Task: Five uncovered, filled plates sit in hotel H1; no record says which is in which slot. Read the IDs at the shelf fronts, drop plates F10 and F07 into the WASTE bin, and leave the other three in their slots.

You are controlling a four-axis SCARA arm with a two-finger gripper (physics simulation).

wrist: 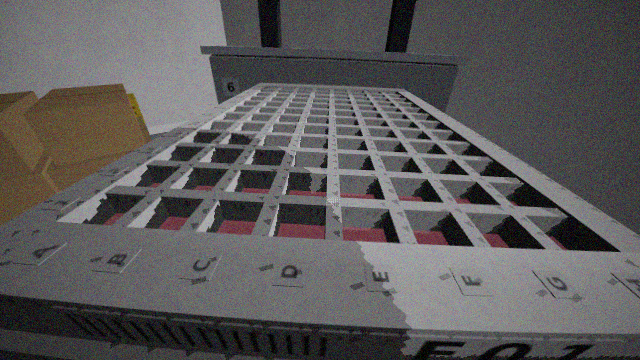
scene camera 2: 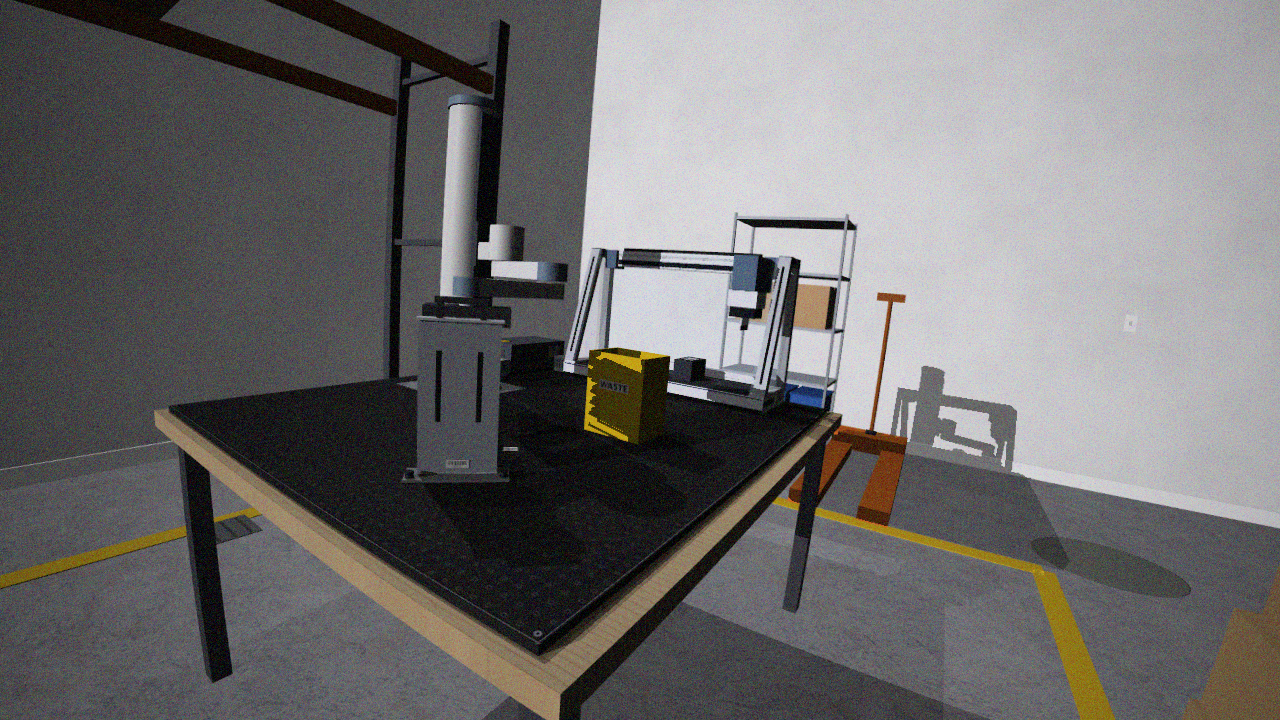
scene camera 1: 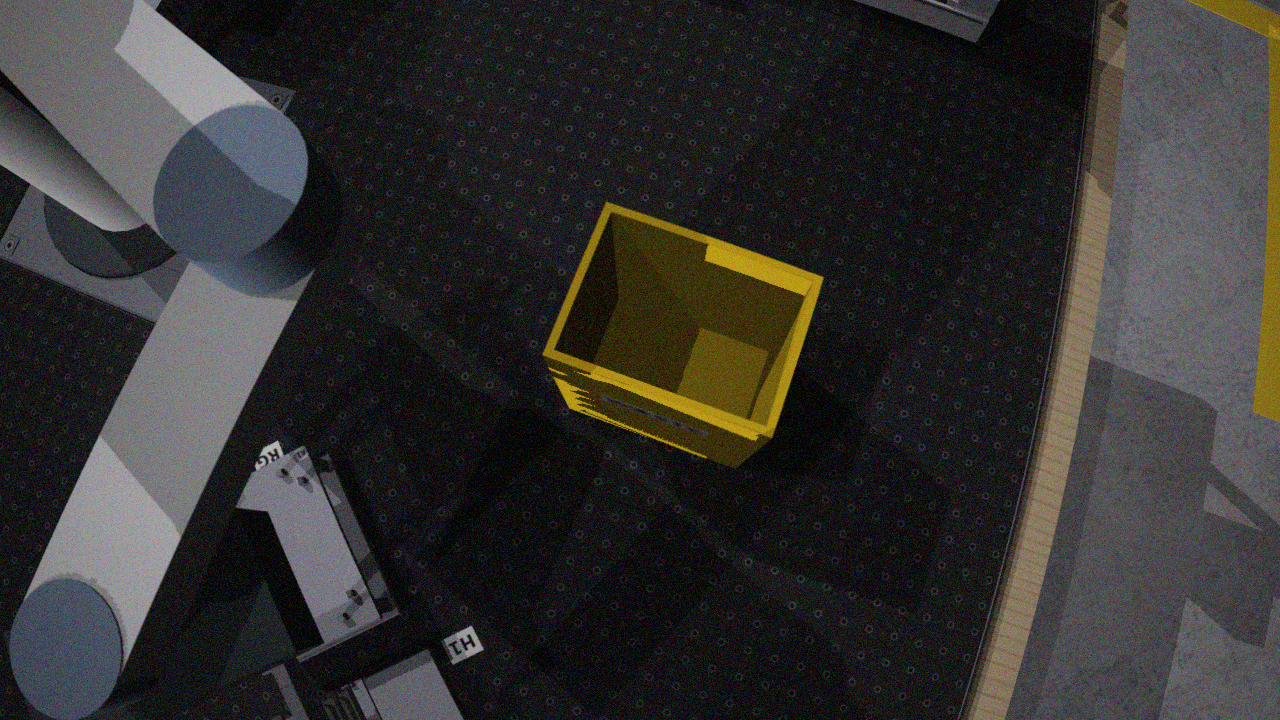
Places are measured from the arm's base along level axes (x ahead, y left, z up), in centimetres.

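Pixels of known places: gripper, between the fingertips: [wrist: 329,152].
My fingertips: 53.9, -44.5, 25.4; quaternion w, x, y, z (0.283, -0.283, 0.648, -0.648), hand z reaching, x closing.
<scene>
For each thing: its middle in the pictures, then the offset to it from my fingertips, as dx, dy, dz. "pt": a spot on its surface instead.
- Plate F01, middle of its body: [wrist: 330,135] -1.7, +1.6, +1.7
- hotel H1, a spot on its surface: [scene camera 1: 411,691] pt -2.0, +7.1, -23.4
- yellow WASTE bin, middle of its body: [scene camera 1: 679,351] [scene camera 2: 626,393] +10.8, +41.9, -14.2
- station, middle of its body: [scene camera 1: 294,560] -15.5, +14.4, -20.7
Plate F01 [wrist: 310,295] fills much of the wrist view, uncovered, with red in its near wells. It lies level in front of a grey panel [wrist: 330,72] marked 6. Its front label shows in part at the bottom edge. Part of hotel H1 [scene camera 1: 411,691] shows at the bottom of scene camera 1, by its H1 tag. IDs F10 and F07 do not show. The yellow WASTE bin [scene camera 1: 662,420] [scene camera 2: 626,402] stands upright on the table; its visible inside is empty. My gripper and its fingers do not show in any view, so what is between them is hidden.
The arm [scene camera 1: 192,385] [scene camera 2: 528,270] reaches over the left side of scene camera 1. A station [scene camera 1: 313,559] with an RG tag stands beside H1. A gantry frame [scene camera 2: 781,340] stands beyond the bin. Cardboard boxes [wrist: 90,125] show left in the wrist view.
</scene>
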